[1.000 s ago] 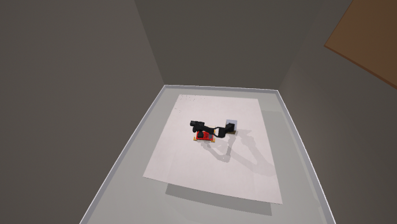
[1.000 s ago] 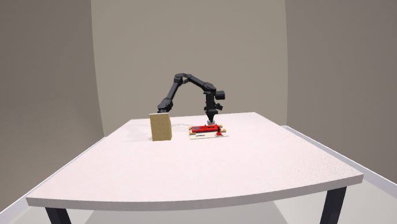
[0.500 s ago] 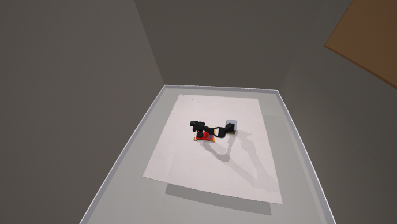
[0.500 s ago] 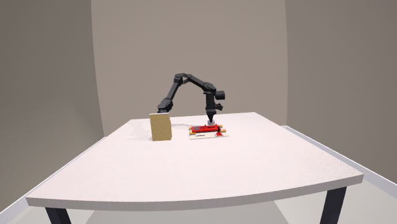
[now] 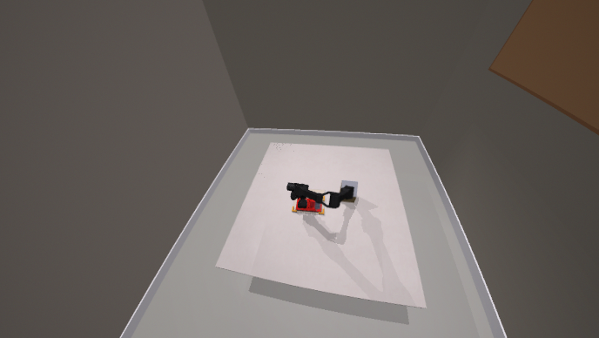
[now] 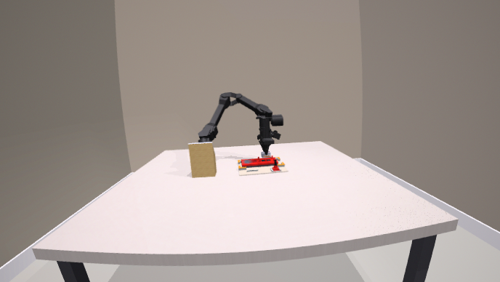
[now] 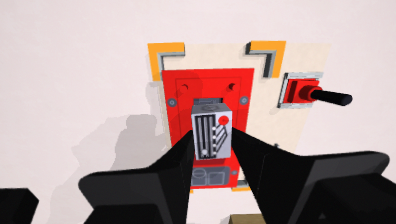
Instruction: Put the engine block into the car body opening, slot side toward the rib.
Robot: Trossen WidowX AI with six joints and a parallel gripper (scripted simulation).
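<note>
Now: the cream base board 2 cm behind my gripper tip, 4 cm to the right of it and 5 cm below it. From my gripper tip the other things lie so: engine block: 1 cm below; black peg: 5 cm ahead, 13 cm to the right, 3 cm below.
</note>
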